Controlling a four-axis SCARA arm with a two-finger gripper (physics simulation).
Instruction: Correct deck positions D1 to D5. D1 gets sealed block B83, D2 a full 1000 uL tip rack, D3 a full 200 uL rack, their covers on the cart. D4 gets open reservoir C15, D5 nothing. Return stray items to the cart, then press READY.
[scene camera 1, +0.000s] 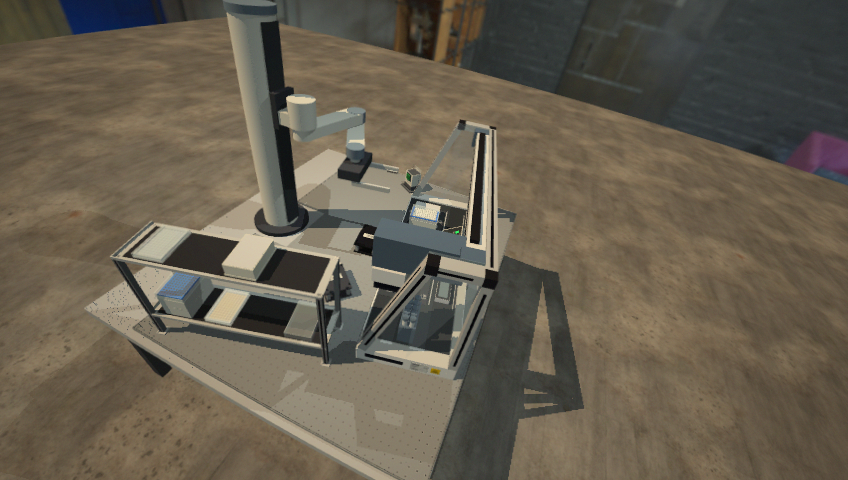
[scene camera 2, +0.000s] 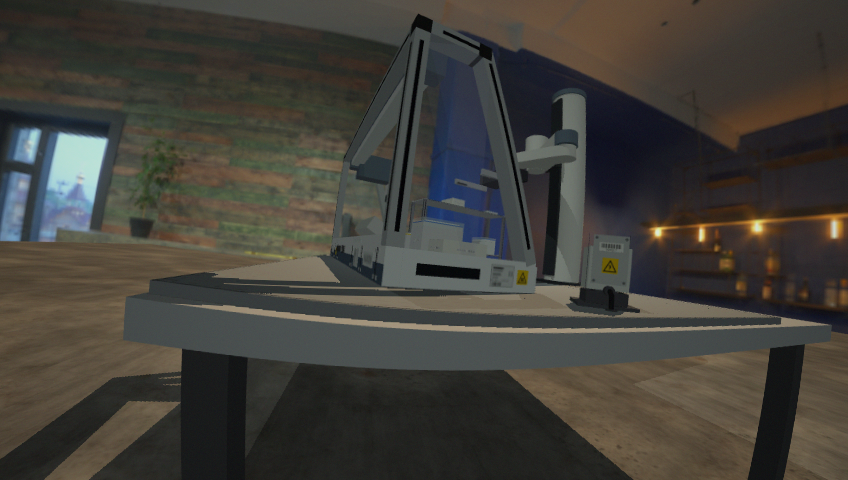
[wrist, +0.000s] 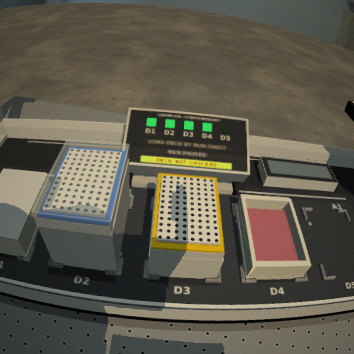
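Observation:
My gripper (scene camera 1: 393, 179) is open and empty, high over the table beside the deck; its fingers do not show in the wrist view. In the wrist view, a pale block (wrist: 19, 200) sits at D1, partly cut off. The blue-rimmed tip rack (wrist: 85, 182) at D2 has a clear cover over it. The yellow-rimmed tip rack (wrist: 188, 210) at D3 shows its tips uncovered. An open reservoir (wrist: 273, 235) with red contents sits at D4. D5 (wrist: 332, 245) holds no item in its visible part. The display (wrist: 186, 140) has D1–D4 lamps lit green, D5 dark, and reads "DECK NOT CHECKED".
The cart (scene camera 1: 321, 327) bears a pale plate (scene camera 1: 160, 244) and a white box (scene camera 1: 248, 256) above; a blue-topped rack (scene camera 1: 178, 292), a flat plate (scene camera 1: 226, 306) and a greyish box (scene camera 1: 302, 321) below. A small box (scene camera 1: 412, 177) (scene camera 2: 608, 267) stands beside the gantry frame (scene camera 1: 493, 196) (scene camera 2: 410, 136).

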